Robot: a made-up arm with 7 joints. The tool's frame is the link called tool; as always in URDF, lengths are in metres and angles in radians. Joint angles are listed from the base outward. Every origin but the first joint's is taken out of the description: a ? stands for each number. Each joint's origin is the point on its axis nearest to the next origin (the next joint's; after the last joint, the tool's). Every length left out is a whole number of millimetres.
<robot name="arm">
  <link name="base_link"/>
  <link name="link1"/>
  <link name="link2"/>
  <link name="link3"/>
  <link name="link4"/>
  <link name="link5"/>
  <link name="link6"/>
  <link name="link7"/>
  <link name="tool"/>
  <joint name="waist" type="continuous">
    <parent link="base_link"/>
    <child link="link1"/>
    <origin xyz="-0.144 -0.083 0.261" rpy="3.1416 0 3.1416"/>
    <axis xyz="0 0 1"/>
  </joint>
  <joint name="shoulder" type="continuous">
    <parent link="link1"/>
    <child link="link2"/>
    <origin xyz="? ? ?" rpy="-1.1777 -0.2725 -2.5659"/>
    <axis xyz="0 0 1"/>
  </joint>
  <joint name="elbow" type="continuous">
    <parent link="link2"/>
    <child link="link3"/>
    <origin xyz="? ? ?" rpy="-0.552 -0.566 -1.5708"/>
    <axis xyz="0 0 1"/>
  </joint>
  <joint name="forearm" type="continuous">
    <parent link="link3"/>
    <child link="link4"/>
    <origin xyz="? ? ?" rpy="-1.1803 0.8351 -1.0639"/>
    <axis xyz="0 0 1"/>
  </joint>
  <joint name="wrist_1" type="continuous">
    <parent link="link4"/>
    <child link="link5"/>
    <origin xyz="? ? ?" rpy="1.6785 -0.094 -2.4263"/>
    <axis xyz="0 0 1"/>
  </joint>
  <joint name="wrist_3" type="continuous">
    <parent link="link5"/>
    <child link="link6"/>
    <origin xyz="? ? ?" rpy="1.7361 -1.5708 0"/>
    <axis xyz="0 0 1"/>
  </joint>
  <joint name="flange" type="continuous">
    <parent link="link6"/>
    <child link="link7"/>
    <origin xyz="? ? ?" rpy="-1.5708 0 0"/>
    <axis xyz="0 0 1"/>
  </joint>
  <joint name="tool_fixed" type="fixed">
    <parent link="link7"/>
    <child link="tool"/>
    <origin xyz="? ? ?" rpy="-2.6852 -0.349 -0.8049"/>
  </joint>
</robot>
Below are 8 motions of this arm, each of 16 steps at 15 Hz.
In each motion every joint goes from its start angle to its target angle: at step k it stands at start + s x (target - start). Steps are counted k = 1, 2, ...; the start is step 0. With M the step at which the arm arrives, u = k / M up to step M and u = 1 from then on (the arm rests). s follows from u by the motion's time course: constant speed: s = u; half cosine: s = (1 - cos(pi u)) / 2; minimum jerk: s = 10 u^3 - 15 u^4 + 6 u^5.
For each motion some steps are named. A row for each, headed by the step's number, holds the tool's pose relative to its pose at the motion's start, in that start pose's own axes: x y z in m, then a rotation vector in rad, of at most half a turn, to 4 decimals.
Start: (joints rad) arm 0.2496 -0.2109 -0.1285 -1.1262 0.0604 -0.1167 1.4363
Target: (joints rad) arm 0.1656 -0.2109 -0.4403 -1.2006 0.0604 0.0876 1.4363
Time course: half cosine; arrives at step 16
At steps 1, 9, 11, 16:
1: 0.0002 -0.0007 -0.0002 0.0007 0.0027 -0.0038
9: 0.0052 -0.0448 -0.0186 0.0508 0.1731 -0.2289
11: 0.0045 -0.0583 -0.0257 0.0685 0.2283 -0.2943
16: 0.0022 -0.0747 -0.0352 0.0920 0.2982 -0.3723

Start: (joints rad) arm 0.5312 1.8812 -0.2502 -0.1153 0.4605 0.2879 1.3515
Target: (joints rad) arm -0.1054 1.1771 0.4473 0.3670 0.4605 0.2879 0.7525
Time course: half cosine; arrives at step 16
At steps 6, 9, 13, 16:
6: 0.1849 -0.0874 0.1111 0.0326 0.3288 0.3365
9: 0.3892 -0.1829 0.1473 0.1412 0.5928 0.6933
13: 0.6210 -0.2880 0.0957 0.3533 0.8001 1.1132
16: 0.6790 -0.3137 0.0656 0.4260 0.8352 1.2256

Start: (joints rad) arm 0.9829 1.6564 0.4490 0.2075 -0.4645 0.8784 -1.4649
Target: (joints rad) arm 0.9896 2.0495 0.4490 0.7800 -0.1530 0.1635 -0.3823
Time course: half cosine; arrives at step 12
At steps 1, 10, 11, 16:
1: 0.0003 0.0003 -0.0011 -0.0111 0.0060 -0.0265
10: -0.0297 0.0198 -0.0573 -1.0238 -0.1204 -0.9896
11: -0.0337 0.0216 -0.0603 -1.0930 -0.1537 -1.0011
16: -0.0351 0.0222 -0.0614 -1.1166 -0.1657 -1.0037

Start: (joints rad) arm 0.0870 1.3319 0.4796 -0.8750 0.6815 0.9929 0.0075
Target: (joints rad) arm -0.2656 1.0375 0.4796 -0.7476 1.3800 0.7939 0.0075
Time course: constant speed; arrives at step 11
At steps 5, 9, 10, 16:
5: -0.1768 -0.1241 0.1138 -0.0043 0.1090 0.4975
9: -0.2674 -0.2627 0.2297 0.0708 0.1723 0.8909
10: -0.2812 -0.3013 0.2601 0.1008 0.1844 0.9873
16: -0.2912 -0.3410 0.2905 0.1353 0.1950 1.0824

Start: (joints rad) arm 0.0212 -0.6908 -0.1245 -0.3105 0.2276 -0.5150 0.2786
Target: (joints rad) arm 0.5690 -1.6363 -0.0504 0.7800 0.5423 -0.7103 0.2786
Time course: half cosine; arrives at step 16
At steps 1, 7, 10, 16:
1: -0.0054 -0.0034 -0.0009 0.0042 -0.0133 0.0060
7: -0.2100 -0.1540 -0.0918 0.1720 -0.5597 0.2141
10: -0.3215 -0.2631 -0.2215 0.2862 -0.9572 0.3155
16: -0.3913 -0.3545 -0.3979 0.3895 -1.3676 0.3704

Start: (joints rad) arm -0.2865 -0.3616 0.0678 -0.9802 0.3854 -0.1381 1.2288
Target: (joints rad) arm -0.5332 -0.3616 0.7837 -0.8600 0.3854 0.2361 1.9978
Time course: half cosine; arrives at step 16
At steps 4, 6, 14, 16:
4: -0.0025 0.0539 0.0055 -0.0861 -0.0074 -0.1031
6: -0.0032 0.1139 0.0074 -0.1870 -0.0274 -0.2146
14: 0.0144 0.3495 -0.0296 -0.6382 -0.2374 -0.5909
16: 0.0163 0.3625 -0.0339 -0.6660 -0.2559 -0.6072

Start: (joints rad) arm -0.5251 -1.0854 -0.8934 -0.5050 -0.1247 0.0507 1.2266
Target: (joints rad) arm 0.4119 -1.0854 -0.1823 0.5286 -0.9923 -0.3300 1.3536
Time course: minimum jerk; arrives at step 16
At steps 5, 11, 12, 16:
5: 0.0870 -0.0154 -0.0110 -0.1083 -0.1878 0.3502
11: 0.4993 0.0701 -0.1618 0.4002 -0.8546 1.5191
12: 0.5401 0.1103 -0.1921 0.5541 -0.9165 1.6108
16: 0.5834 0.1743 -0.2356 0.7896 -0.9873 1.7042

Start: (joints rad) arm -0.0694 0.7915 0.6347 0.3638 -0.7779 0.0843 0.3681
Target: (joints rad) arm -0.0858 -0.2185 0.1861 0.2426 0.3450 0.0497 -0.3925
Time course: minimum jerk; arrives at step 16
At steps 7, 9, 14, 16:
7: -0.1210 0.0143 0.0307 0.6429 0.0086 0.1411
9: -0.1928 0.0173 0.0394 0.9955 -0.1546 0.1868
14: -0.3107 0.0496 0.0350 1.3967 -0.6226 0.1112
16: -0.3158 0.0524 0.0348 1.4081 -0.6470 0.1024

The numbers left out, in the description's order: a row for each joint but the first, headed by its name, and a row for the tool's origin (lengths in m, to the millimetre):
shoulder: 0.188 -0.153 0
elbow: 0.125 0.13 0
forearm: 0.499 0.005 0
wrist_1: 0.013 -0.089 0
wrist_3: 0.24 -0.125 0
flange: -0.008 0.016 0
tool: 0.028 -0.012 0

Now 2 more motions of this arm.
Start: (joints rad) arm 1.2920 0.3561 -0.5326 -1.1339 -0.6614 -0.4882 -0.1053
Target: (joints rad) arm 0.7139 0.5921 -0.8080 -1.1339 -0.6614 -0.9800 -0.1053
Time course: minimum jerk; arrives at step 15
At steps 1, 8, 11, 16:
1: -0.0001 0.0001 0.0005 -0.0004 0.0002 -0.0001
8: -0.0062 0.0076 0.1148 -0.1019 0.0452 -0.0069
11: 0.0023 0.0063 0.1793 -0.1674 0.0699 0.0046
16: 0.0079 0.0047 0.2037 -0.1937 0.0789 0.0123

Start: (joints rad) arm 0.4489 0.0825 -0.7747 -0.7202 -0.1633 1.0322 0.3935
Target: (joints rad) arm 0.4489 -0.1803 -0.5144 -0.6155 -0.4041 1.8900 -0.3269
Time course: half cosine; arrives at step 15
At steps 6, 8, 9, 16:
6: 0.0033 0.0213 0.0057 0.0366 0.3636 0.0379
8: 0.0052 0.0325 0.0101 0.1025 0.5644 0.0722
9: 0.0062 0.0376 0.0126 0.1467 0.6569 0.0921
16: 0.0107 0.0533 0.0237 0.3482 0.9264 0.1724

